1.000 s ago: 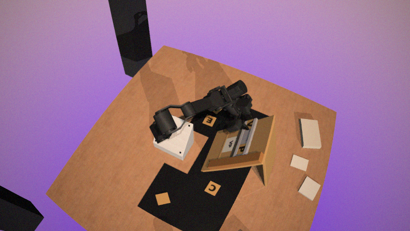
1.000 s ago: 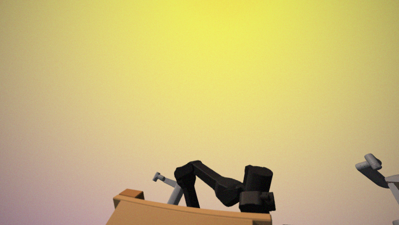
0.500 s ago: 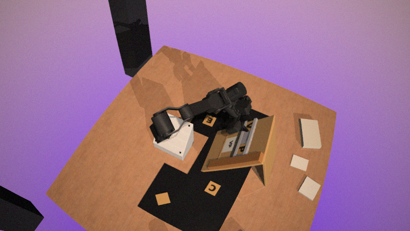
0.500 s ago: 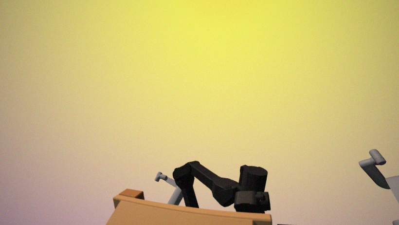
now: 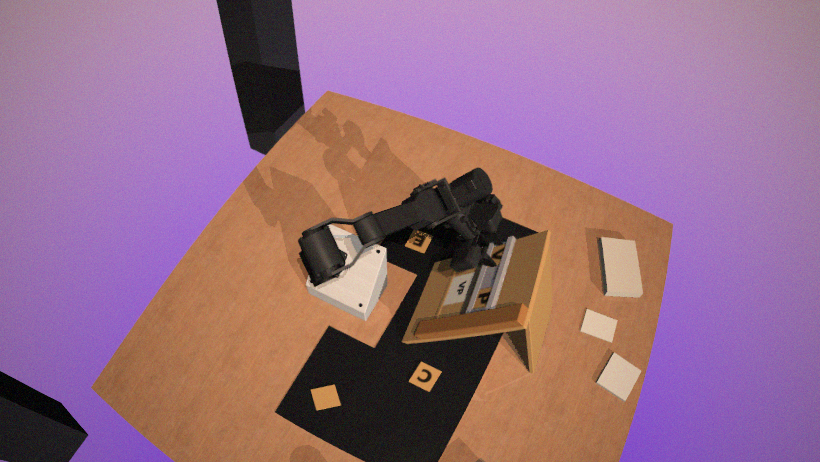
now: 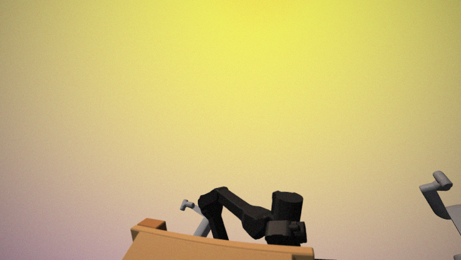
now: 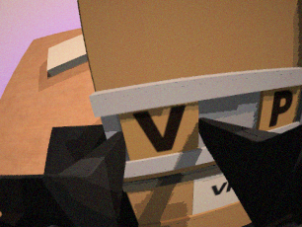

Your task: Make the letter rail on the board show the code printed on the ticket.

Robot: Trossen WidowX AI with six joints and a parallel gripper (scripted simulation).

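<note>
The p tile is 11 cm to the right of my gripper tip and 2 cm ahead of it. Round my gripper tip: black mat: 17 cm below, 15 cm to the right, 14 cm behind; v tile: right at my gripper tip; white ticket: 8 cm to the right, 7 cm below, 5 cm behind.
</note>
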